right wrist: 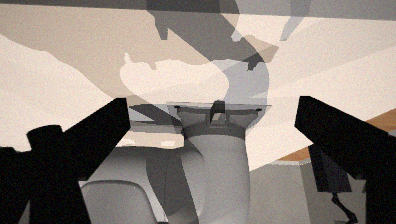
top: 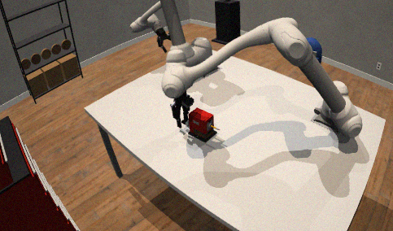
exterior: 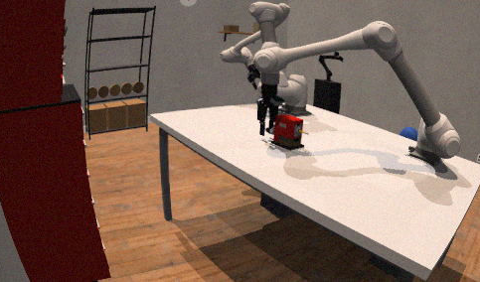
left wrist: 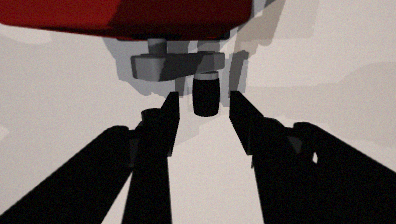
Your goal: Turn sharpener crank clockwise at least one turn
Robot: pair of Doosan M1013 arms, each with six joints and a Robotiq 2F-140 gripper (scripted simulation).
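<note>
Right now my left hand is 2 cm to the right of the black handle and 1 cm above it.
</note>
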